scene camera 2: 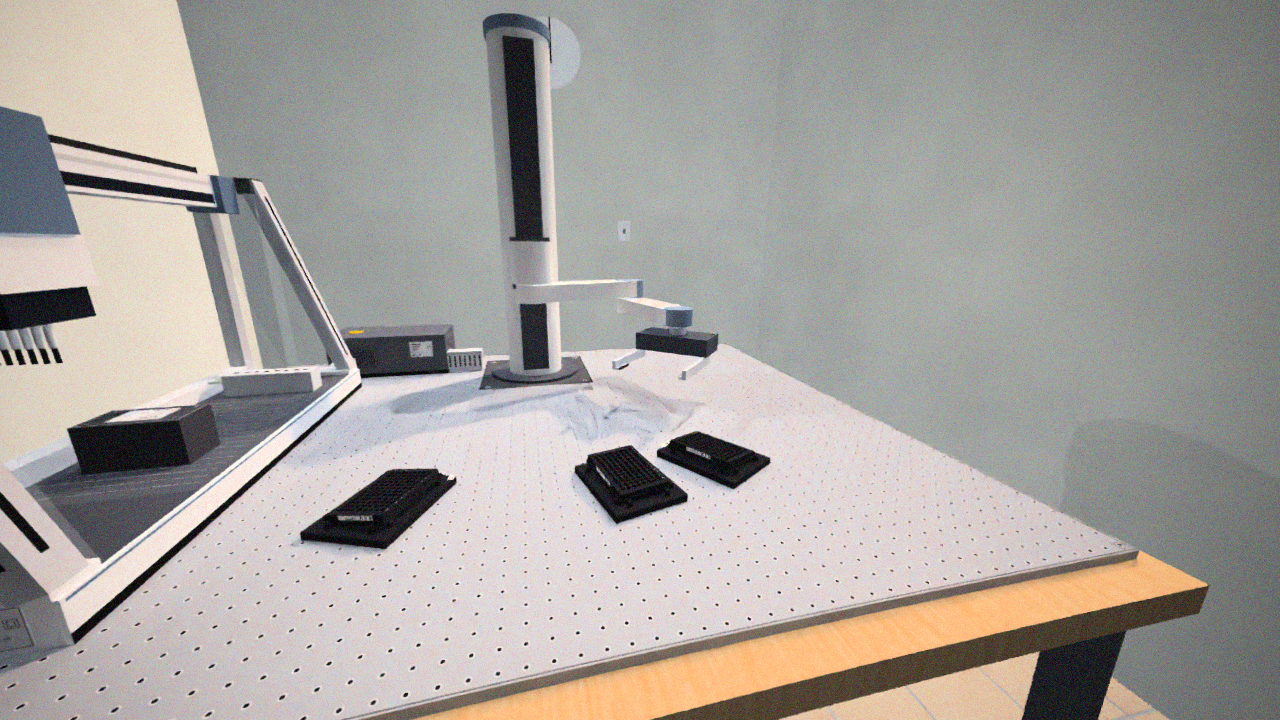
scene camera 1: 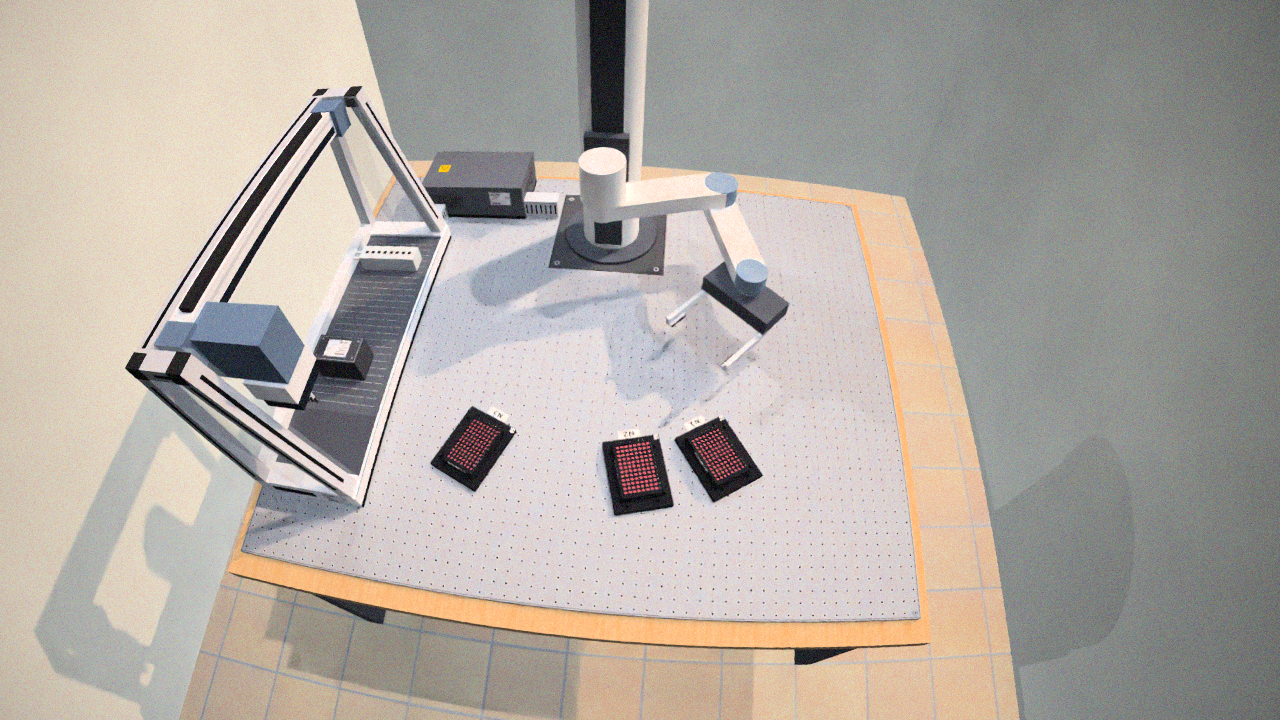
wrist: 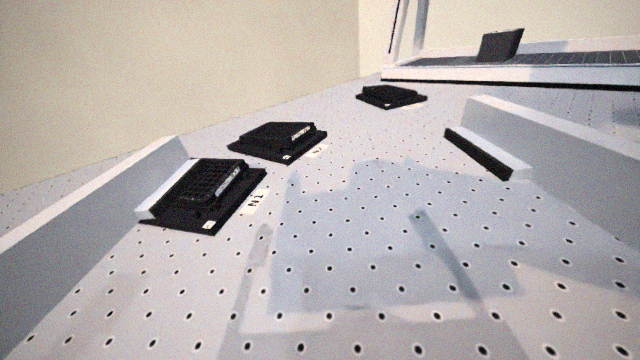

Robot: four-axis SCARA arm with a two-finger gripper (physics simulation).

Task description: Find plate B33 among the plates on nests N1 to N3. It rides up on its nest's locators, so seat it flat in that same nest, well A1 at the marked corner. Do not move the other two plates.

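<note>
Three dark plates with red wells sit on black nests. One plate [scene camera 1: 717, 452] [scene camera 2: 716, 449] [wrist: 202, 180] is on nest N1 [scene camera 1: 716, 494] [wrist: 182, 226], one [scene camera 1: 637, 467] [scene camera 2: 626, 471] [wrist: 272, 131] on nest N2 [scene camera 1: 640, 506] [wrist: 272, 154], and one [scene camera 1: 472, 445] [scene camera 2: 386, 494] [wrist: 390, 92] on nest N3 [scene camera 1: 472, 484]. The plates' side labels are too small to read, so I cannot tell which is B33 or which one rides up. My gripper [scene camera 1: 700, 342] [scene camera 2: 651, 369] [wrist: 318, 134] is open and empty, above the table behind N1 and N2. In the wrist view its left finger covers N1's left edge.
A gantry frame [scene camera 1: 375, 474] stands over a dark deck at the left, with a black box [scene camera 1: 344, 356] [scene camera 2: 143, 438] [wrist: 500, 45] and a white rack [scene camera 1: 390, 258] on it. A grey box [scene camera 1: 481, 183] [scene camera 2: 400, 349] stands at the back, left of the arm's column [scene camera 1: 604, 201] [scene camera 2: 521, 205].
</note>
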